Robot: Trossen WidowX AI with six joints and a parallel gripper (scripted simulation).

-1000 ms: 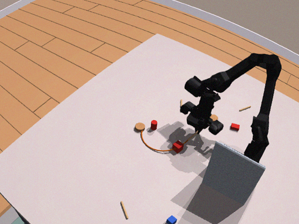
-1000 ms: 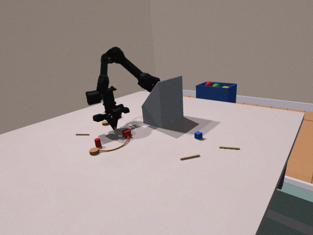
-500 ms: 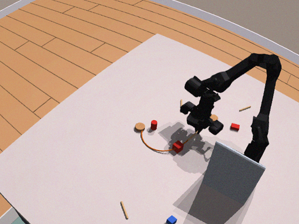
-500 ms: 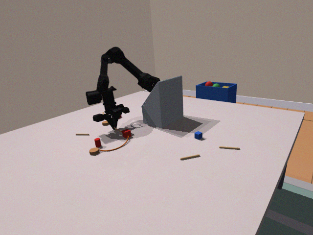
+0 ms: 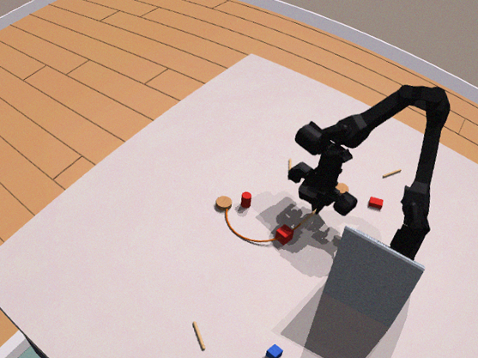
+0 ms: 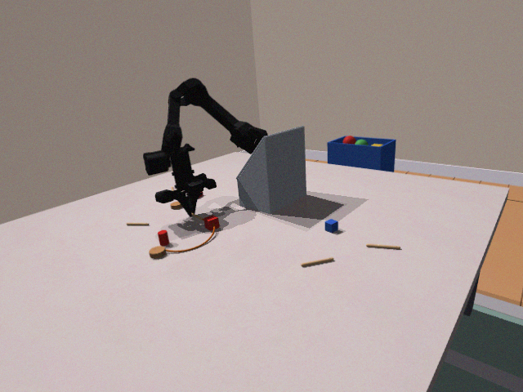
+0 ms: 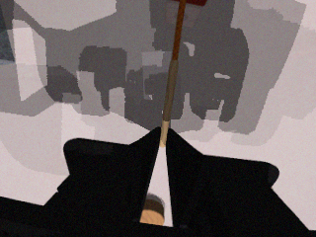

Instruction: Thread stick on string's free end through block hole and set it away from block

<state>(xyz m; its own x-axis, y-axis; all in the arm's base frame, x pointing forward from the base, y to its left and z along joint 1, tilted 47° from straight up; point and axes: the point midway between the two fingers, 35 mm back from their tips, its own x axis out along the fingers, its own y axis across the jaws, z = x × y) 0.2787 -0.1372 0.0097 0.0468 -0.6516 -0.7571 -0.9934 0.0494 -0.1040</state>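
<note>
Now: the thin wooden stick 4 cm to the left of my gripper tip and 1 cm above it. The rest, counted from my gripper tip: flat red piece 13 cm to the right, 12 cm behind, 1 cm above; red cylinder 16 cm ahead, 9 cm to the left, 2 cm above; blue cube 41 cm to the left, 16 cm behind, 1 cm above.
</note>
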